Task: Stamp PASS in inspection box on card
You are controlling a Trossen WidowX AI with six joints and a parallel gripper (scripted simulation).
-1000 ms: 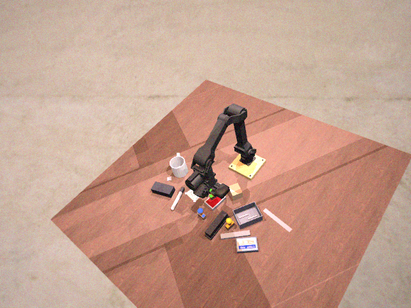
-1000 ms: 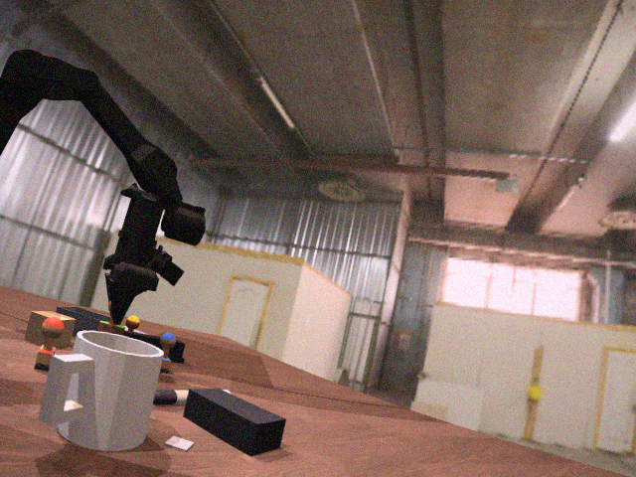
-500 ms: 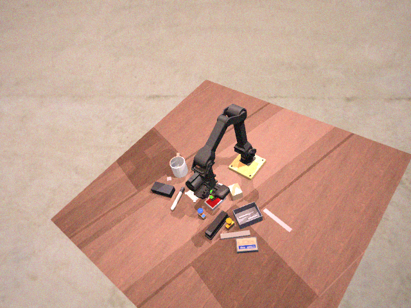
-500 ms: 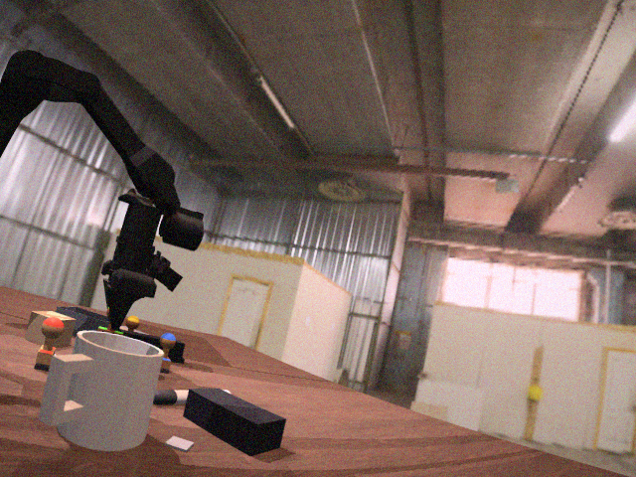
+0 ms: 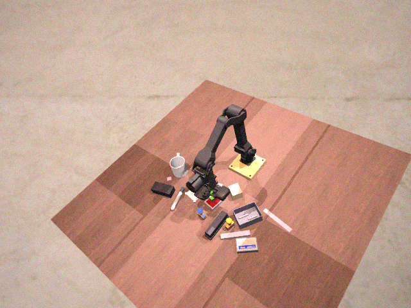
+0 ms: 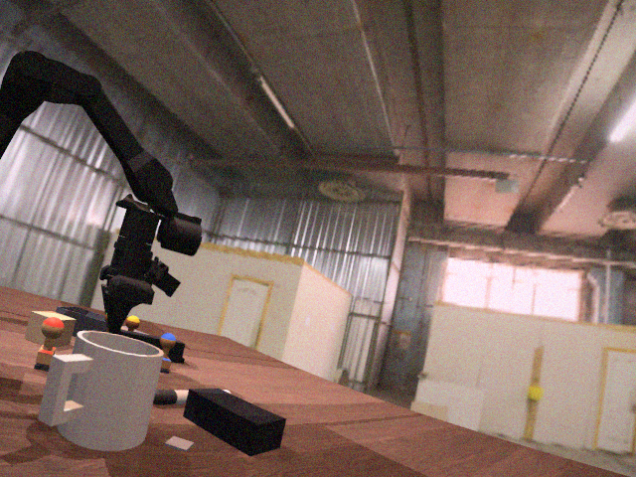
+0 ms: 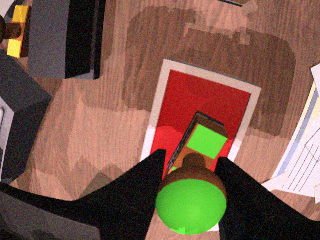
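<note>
My gripper tip is 40 mm above the red ink pad. From my gripper tip the other things lie so: green-knobbed stamp 10 mm below; tan cube 90 mm behind, 60 mm to the left, 20 mm below; blue-knobbed stamp 100 mm ahead, 30 mm below.
</note>
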